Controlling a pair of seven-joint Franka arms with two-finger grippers.
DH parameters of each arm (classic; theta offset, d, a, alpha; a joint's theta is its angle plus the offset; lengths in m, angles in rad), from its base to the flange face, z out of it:
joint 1: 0 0.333 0 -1.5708
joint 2: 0 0 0 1.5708
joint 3: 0 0.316 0.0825 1.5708
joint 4: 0 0 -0.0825 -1.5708
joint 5: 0 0.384 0 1.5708
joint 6: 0 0 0.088 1.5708
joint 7: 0 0.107 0 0
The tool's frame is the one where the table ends.
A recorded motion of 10 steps. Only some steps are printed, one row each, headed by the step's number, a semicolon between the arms.
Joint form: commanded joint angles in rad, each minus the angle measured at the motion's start. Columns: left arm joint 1, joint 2, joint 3, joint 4, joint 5, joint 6, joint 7; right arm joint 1, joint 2, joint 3, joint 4, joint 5, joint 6, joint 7.
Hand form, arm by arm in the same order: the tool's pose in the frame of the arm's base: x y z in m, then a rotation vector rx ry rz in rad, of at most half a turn. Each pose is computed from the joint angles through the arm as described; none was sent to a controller.
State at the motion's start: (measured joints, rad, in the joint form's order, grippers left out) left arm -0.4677 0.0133 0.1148 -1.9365 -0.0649 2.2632 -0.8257; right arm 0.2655 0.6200 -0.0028 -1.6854 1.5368 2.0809 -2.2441
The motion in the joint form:
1: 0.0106 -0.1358 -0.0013 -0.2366 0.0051 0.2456 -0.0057; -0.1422 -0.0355 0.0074 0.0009 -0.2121 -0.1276 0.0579
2: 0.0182 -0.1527 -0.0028 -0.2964 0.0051 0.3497 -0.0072; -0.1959 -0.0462 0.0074 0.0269 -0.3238 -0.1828 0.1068
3: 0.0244 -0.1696 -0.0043 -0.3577 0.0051 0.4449 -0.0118; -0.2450 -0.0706 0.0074 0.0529 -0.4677 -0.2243 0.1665
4: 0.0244 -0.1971 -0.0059 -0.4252 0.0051 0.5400 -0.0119; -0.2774 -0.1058 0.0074 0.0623 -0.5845 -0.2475 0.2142
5: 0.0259 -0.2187 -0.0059 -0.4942 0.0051 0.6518 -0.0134; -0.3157 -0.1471 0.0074 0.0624 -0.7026 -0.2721 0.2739
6: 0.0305 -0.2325 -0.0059 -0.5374 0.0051 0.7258 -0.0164; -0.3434 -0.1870 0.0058 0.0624 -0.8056 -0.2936 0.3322
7: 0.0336 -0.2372 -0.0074 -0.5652 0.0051 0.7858 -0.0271; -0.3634 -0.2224 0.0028 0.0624 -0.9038 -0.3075 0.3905
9: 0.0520 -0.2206 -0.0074 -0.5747 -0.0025 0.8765 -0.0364; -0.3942 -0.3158 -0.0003 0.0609 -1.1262 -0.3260 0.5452
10: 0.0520 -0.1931 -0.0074 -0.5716 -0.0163 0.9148 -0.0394; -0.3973 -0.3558 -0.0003 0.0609 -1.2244 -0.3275 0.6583
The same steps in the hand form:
1: 0.5171 -0.1826 0.4951 2.6992 0.7328 0.4945; 0.6595 0.1494 0.2770 -1.5396 -1.4948 -0.9933
2: 0.5118 -0.1763 0.4874 2.6517 0.7369 0.5627; 0.6648 0.1176 0.2905 -1.5478 -1.5408 -0.9243
3: 0.5045 -0.1703 0.4781 2.6098 0.7438 0.6174; 0.6677 0.0846 0.3104 -1.5822 -1.6179 -0.8293
4: 0.4926 -0.1662 0.4715 2.5667 0.7350 0.6738; 0.6661 0.0603 0.3313 -1.6242 -1.6855 -0.7499
5: 0.4812 -0.1606 0.4635 2.5144 0.7303 0.7397; 0.6609 0.0312 0.3519 -1.6912 -1.7306 -0.6570
6: 0.4740 -0.1552 0.4594 2.4758 0.7333 0.7850; 0.6547 0.0080 0.3720 -1.7604 -1.7639 -0.5701
7: 0.4695 -0.1525 0.4565 2.4398 0.7419 0.8190; 0.6485 -0.0119 0.3897 -1.8375 -1.7907 -0.4829
9: 0.4736 -0.1429 0.4562 2.3746 0.7720 0.8849; 0.6319 -0.0477 0.4388 -2.0537 -1.8294 -0.2916
10: 0.4779 -0.1429 0.4493 2.3554 0.7887 0.8960; 0.6248 -0.0570 0.4610 -2.1937 -1.7973 -0.2024

